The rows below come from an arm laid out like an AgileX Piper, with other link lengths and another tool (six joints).
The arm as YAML. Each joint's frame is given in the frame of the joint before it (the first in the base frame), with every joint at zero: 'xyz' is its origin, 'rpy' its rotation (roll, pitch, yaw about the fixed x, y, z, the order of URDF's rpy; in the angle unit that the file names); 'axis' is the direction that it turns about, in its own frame. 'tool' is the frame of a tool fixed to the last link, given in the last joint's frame.
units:
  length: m
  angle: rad
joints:
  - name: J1
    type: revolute
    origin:
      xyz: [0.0, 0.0, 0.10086]
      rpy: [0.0, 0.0, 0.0]
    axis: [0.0, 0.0, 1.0]
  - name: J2
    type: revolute
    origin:
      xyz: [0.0, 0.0, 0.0]
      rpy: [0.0, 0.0, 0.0]
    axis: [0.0, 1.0, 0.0]
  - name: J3
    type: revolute
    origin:
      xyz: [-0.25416, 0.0, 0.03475]
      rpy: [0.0, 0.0, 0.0]
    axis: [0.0, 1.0, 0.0]
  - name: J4
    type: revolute
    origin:
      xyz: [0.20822, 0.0, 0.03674]
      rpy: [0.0, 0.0, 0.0]
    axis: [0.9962, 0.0, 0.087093]
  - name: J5
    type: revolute
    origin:
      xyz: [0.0, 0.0, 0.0]
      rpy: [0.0, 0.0, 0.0]
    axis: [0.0, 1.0, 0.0]
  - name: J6
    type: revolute
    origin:
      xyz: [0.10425, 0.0, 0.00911]
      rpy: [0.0, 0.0, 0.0]
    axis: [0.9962, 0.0, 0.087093]
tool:
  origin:
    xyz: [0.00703, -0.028, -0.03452]
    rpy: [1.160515, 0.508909, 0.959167]
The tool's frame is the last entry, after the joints.
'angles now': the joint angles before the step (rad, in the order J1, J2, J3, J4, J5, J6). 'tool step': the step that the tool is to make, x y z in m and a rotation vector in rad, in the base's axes. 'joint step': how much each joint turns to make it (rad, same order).
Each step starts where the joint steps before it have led.
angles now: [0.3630, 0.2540, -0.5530, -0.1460, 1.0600, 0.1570]
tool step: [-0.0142, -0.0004, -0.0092, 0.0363, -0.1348, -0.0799]
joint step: [-0.1523, -0.1551, 0.0500, 0.0644, -0.0419, -0.0723]
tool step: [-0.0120, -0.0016, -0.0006, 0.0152, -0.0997, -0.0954]
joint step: [-0.0976, -0.1009, 0.0020, 0.0015, -0.0021, -0.0026]
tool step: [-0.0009, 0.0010, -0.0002, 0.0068, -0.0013, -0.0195]
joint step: [-0.0244, -0.0017, -0.0001, 0.0084, -0.0002, -0.0004]
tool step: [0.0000, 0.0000, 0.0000, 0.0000, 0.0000, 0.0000]
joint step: [0.0000, 0.0000, 0.0000, 0.0000, 0.0000, 0.0000]
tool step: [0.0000, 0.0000, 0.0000, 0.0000, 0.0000, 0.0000]
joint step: [0.0000, 0.0000, 0.0000, 0.0000, 0.0000, 0.0000]
